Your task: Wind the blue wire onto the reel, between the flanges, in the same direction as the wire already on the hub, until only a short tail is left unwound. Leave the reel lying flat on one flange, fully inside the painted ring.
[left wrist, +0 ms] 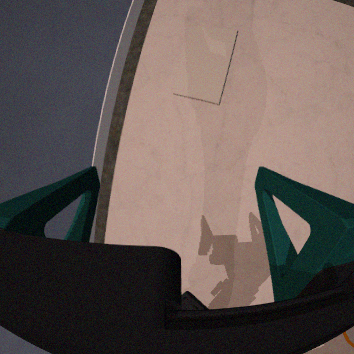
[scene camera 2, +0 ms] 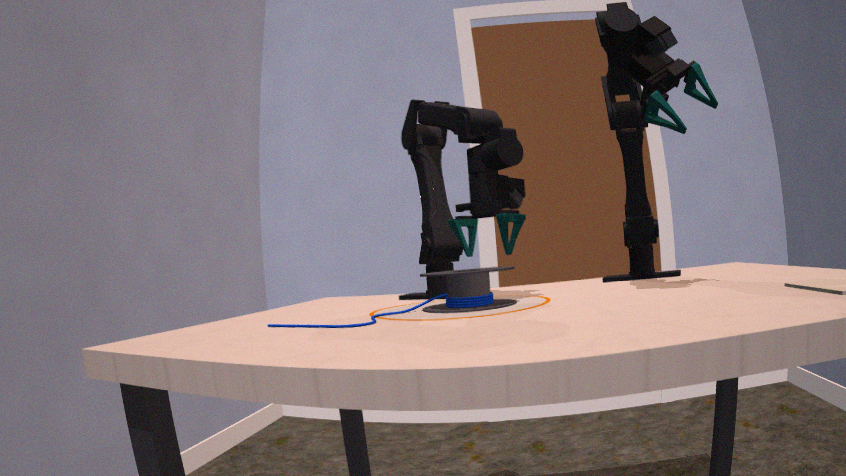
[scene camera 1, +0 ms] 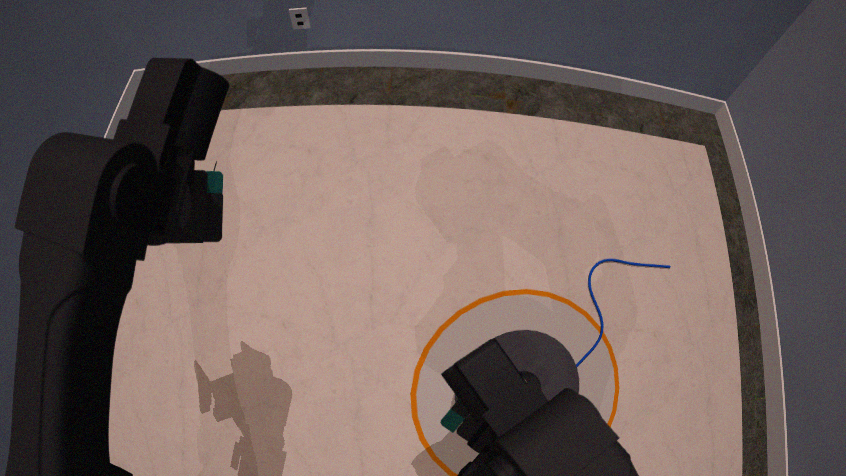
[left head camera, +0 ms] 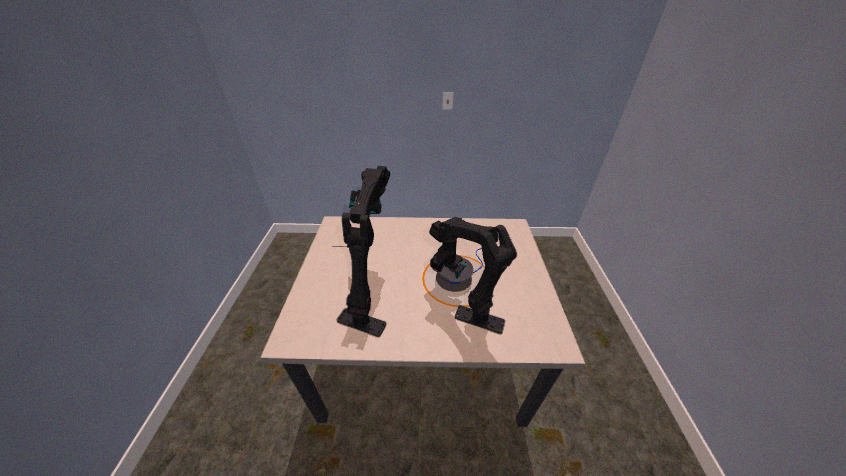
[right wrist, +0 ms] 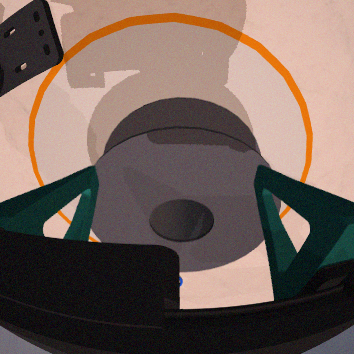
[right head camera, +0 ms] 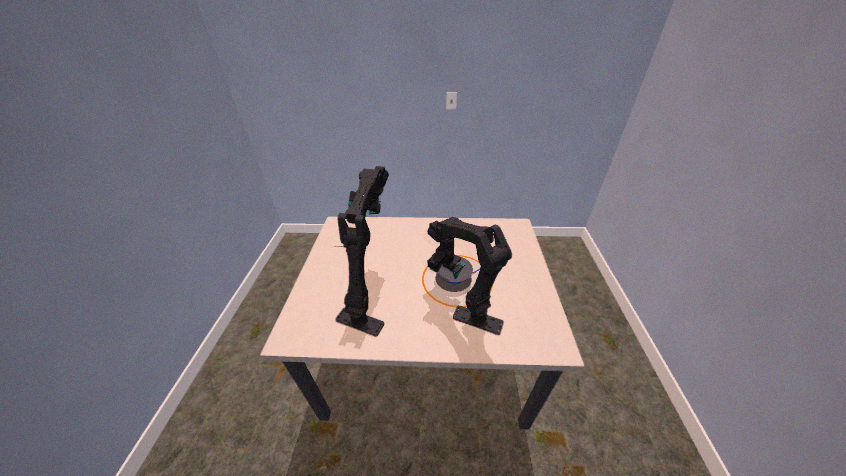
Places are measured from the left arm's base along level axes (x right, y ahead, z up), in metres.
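Pixels of known places: left gripper, fingertip midpoint: [left wrist: 176, 175] [scene camera 2: 701, 118]; right gripper, fingertip midpoint: [scene camera 2: 488, 255] [left head camera: 448, 273] [right wrist: 175, 173] [right head camera: 446, 273]; left arm's base, link origin: [scene camera 2: 642, 278] [left head camera: 361, 322] [right head camera: 359, 322]; right arm's base, link origin: [scene camera 2: 441, 297] [left head camera: 479, 319] [right head camera: 477, 320].
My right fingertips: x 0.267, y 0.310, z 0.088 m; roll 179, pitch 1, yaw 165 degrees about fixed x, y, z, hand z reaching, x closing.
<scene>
Ahead of a thing's pixels: the offset from my right fingertips to its top centre. "spot": to the spot under its first point. Level surfaces: height alone.
The grey reel {dz -0.023, dx +0.014, dy +0.065 m} [scene camera 1: 550, 352] [scene camera 2: 468, 282] lies flat on one flange inside the orange painted ring [scene camera 1: 413, 390] [scene camera 2: 547, 300] [right wrist: 173, 17]. Several turns of blue wire sit low on its hub in scene camera 2. The loose blue wire {spot: dz -0.084, dx +0.139, dy +0.330 m} [scene camera 1: 630, 263] [scene camera 2: 337, 325] leaves the hub, crosses the ring and ends in an S-curve on the table. My right gripper [scene camera 2: 489, 253] [right wrist: 175, 173] is open, pointing down, its fingertips a little above the top flange. My left gripper [scene camera 2: 700, 119] [left wrist: 176, 175] is open and empty, high above the table, away from the reel.
A thin flat dark-edged piece {dz -0.083, dx -0.627, dy +0.135 m} [scene camera 2: 816, 288] [left wrist: 229, 67] lies on the table {dz -0.088 m} [scene camera 1: 331, 236] on the left arm's side. The right arm's base plate [left head camera: 480, 320] [right wrist: 35, 42] is close to the ring. The left arm's base plate [left head camera: 360, 322] stands farther left in the left head camera.
</scene>
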